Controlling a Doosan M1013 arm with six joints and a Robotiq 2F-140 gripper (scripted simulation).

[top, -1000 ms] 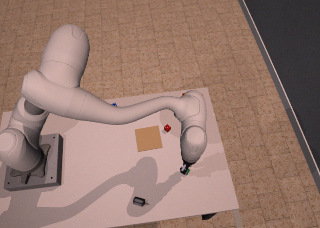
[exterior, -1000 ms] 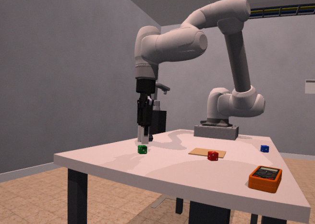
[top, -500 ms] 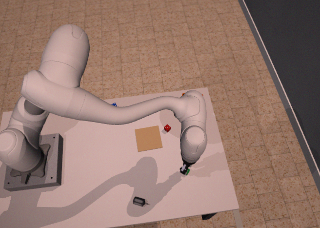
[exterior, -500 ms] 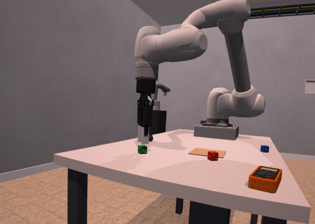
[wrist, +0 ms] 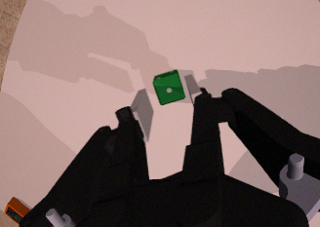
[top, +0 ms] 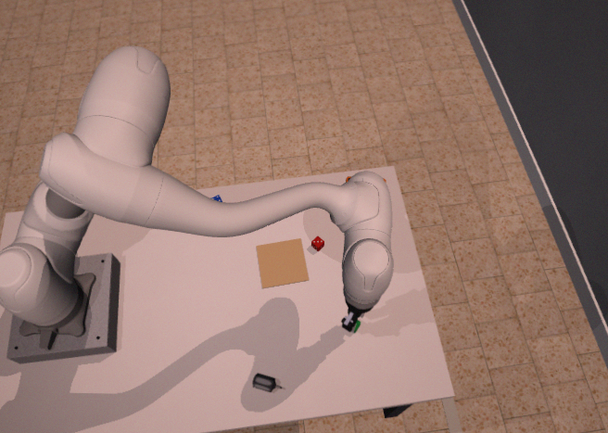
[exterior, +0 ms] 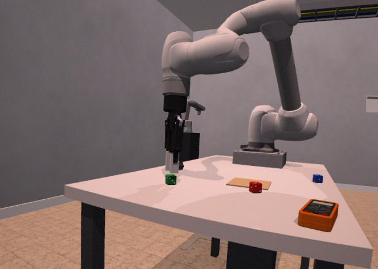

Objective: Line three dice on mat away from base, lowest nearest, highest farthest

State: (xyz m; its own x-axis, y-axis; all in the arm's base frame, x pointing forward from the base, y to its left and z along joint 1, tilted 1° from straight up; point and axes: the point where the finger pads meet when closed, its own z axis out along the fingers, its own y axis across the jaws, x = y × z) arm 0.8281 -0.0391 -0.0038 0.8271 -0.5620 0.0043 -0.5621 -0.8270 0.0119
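The green die lies 6 cm below my hand. From my hand the other things lie so: red die: 10 cm behind, 25 cm to the left, 6 cm below; then tan mat: 21 cm behind, 20 cm to the left, 7 cm below; then blue die: 42 cm behind, 40 cm to the left, 6 cm below.
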